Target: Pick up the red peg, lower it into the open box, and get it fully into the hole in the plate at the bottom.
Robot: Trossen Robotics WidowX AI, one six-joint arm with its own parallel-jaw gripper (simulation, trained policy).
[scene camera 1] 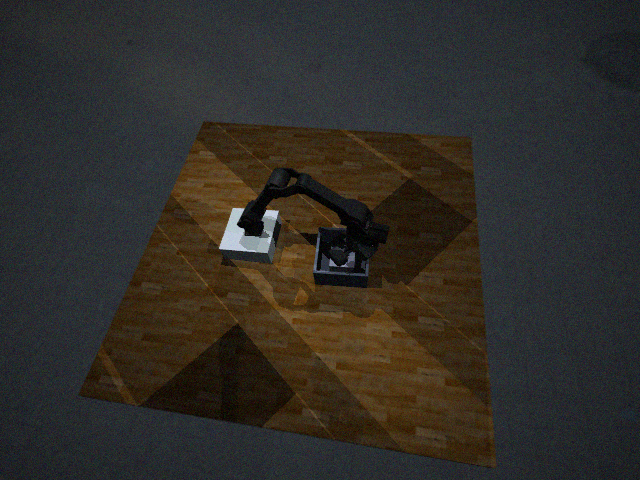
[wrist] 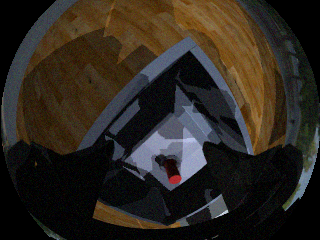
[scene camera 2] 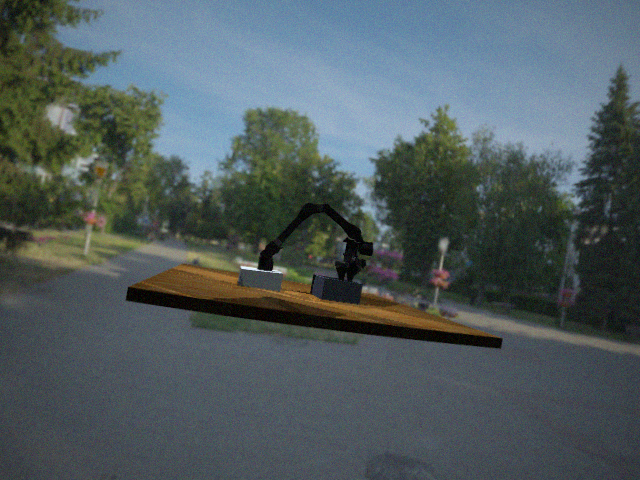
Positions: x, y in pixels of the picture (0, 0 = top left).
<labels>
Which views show the grey box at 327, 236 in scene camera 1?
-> Scene camera 1, the wrist view and scene camera 2: all of them.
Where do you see a grey box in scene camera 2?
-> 326, 288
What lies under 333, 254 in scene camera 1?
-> My gripper.
</labels>
